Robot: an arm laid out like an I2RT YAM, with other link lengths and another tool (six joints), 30 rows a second.
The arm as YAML. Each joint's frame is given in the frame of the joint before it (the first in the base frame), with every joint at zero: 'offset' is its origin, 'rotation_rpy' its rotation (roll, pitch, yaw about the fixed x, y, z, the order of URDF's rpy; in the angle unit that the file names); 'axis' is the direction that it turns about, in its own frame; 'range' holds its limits. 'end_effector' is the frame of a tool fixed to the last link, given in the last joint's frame.
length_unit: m
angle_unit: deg
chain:
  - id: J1
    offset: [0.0, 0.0, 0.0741]
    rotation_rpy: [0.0, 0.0, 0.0]
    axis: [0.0, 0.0, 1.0]
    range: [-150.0, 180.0]
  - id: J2
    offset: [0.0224, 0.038, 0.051]
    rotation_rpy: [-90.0, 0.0, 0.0]
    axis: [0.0, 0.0, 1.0]
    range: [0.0, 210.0]
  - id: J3
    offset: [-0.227, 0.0, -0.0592]
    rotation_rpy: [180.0, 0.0, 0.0]
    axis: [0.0, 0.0, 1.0]
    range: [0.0, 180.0]
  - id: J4
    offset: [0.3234, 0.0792, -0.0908]
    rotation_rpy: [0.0, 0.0, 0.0]
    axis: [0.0, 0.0, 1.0]
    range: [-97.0, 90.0]
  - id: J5
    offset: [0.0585, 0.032, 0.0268]
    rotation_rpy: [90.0, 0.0, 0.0]
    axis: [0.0, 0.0, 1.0]
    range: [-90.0, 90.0]
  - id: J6
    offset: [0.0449, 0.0, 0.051]
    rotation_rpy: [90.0, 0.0, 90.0]
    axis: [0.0, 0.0, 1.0]
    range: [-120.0, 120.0]
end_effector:
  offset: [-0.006, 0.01, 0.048]
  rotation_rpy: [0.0, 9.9, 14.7]
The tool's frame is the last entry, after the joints.
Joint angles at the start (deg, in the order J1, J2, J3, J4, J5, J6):
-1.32 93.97 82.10 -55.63 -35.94 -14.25
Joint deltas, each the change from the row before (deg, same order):
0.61 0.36 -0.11 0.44 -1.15 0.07
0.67 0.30 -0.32 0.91 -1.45 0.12
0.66 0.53 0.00 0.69 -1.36 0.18
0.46 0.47 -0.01 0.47 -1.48 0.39
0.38 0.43 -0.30 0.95 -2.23 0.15
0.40 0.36 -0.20 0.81 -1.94 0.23
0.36 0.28 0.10 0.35 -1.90 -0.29
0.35 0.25 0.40 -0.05 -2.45 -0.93
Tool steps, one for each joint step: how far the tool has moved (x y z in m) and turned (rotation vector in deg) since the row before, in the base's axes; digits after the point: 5 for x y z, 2 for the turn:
0.00002 0.00566 -0.00176 1.09 0.05 1.00
0.00019 0.00644 -0.00217 1.37 -0.23 1.14
0.00069 0.00626 -0.00183 1.31 -0.04 1.06
0.00028 0.00502 -0.00141 1.47 0.29 0.76
0.00031 0.00525 -0.00197 2.10 -0.07 1.15
0.00007 0.00499 -0.00118 1.85 -0.03 1.02
-0.00036 0.00451 0.00097 1.68 -0.32 1.30
-0.00092 0.00481 0.00346 2.03 -0.71 1.89

